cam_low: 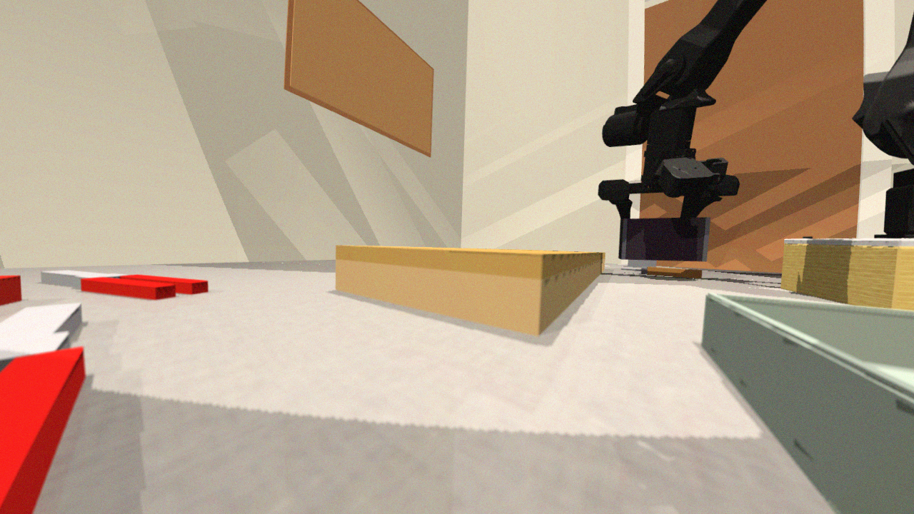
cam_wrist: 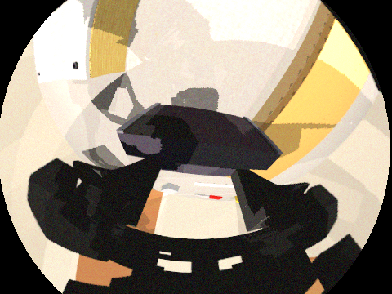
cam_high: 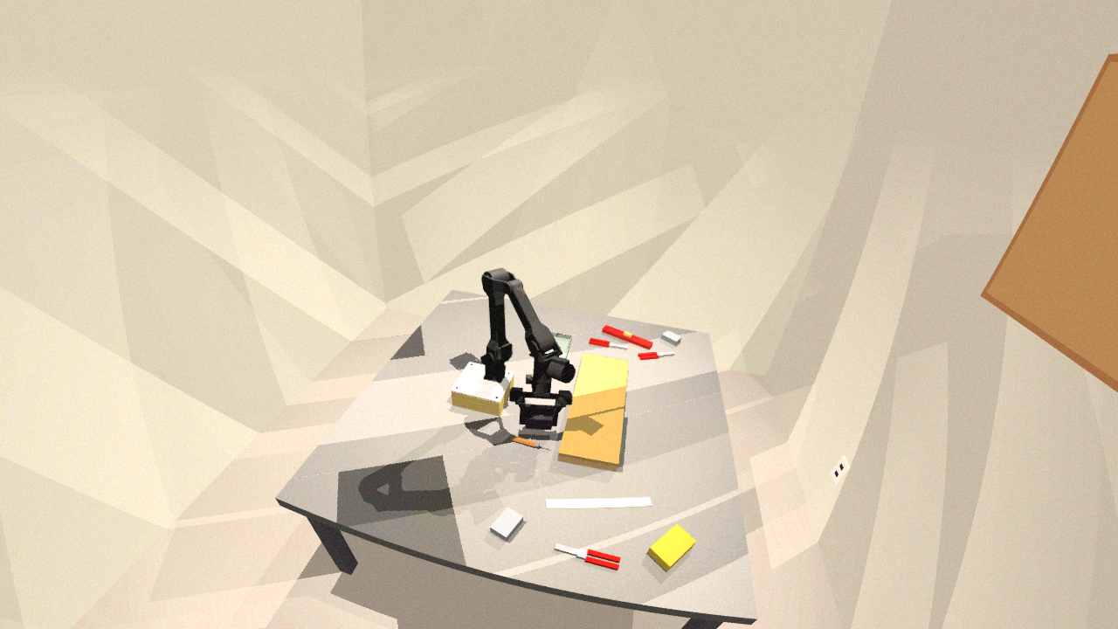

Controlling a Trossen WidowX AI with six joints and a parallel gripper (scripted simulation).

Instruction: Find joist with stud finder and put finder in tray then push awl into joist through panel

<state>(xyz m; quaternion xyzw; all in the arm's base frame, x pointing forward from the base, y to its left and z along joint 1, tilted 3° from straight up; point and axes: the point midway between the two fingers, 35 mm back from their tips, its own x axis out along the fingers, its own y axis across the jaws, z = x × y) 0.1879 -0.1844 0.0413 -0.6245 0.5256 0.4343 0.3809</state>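
Right now my gripper tip is 1 cm short of the stud finder, 1 cm to the right of it and 1 cm above it. From my gripper tip the other things lie so: white strip: 21 cm ahead, 21 cm to the right, 7 cm below; pale green tray: 1 cm behind, 50 cm to the left, 6 cm below; awl: 1 cm behind, 4 cm to the right, 7 cm below.
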